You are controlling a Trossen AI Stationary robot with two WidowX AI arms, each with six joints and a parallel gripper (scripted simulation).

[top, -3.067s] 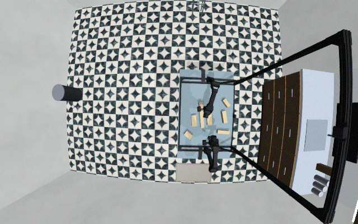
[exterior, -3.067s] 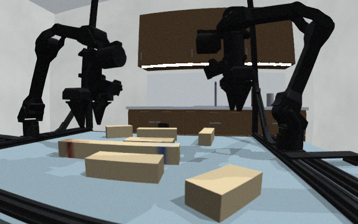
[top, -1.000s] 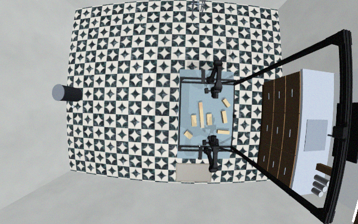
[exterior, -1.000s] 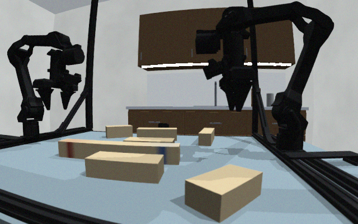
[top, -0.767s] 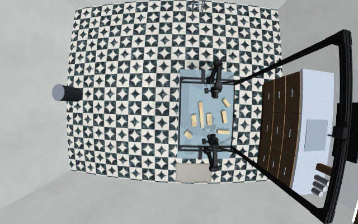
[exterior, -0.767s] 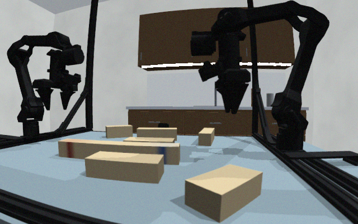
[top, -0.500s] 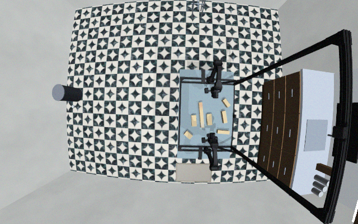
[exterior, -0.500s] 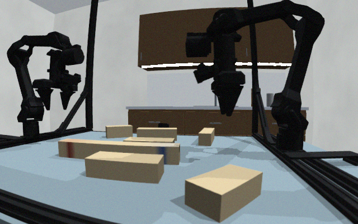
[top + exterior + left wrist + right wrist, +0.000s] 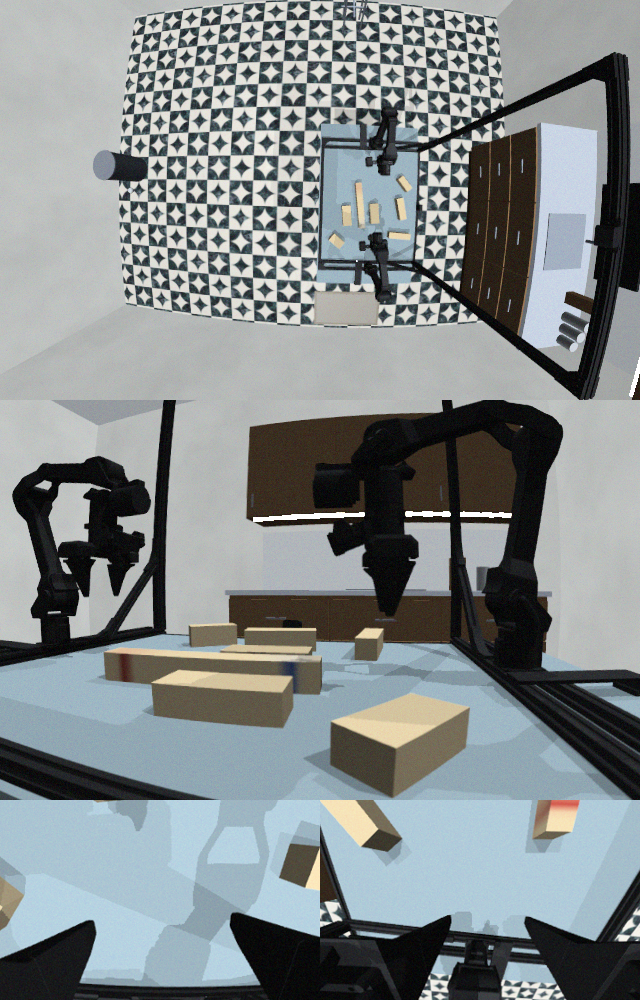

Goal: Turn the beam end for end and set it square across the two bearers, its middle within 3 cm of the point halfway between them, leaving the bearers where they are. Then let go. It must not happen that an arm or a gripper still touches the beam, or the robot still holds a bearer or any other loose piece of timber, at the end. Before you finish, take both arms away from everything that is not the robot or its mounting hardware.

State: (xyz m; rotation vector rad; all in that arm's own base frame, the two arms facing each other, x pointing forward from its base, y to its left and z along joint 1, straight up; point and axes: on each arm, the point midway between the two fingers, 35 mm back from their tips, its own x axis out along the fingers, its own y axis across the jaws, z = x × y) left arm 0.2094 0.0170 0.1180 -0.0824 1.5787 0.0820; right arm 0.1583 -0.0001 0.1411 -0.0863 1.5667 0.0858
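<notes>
Right now the beam is 70 mm ahead of my left hand, 250 mm to the right of it and 120 mm below it.
</notes>
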